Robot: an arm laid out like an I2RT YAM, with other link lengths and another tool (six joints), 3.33 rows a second.
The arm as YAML. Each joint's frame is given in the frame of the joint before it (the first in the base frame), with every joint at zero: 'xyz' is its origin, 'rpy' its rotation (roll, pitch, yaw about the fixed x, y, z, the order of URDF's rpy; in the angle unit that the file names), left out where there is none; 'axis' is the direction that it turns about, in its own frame. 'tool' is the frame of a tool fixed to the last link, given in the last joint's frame.
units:
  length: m
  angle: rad
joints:
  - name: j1
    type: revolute
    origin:
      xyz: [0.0, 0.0, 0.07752]
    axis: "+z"
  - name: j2
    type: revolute
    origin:
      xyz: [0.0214, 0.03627, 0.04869]
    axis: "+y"
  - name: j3
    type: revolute
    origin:
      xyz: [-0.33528, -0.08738, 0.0]
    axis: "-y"
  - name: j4
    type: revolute
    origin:
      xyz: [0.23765, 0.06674, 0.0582]
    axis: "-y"
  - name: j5
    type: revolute
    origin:
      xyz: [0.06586, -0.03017, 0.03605]
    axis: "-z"
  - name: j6
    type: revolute
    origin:
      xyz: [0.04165, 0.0, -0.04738]
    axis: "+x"
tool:
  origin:
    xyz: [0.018, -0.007, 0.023]
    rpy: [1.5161, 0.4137, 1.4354]
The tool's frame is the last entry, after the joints.
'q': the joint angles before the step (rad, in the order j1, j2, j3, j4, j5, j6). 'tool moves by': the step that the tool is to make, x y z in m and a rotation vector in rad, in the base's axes. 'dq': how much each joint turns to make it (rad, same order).
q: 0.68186 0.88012 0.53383 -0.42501 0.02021 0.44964
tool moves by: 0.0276 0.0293 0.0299 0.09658 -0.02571 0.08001
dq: -0.00591 0.12025 0.11652 0.08405 -0.10334 -0.01343
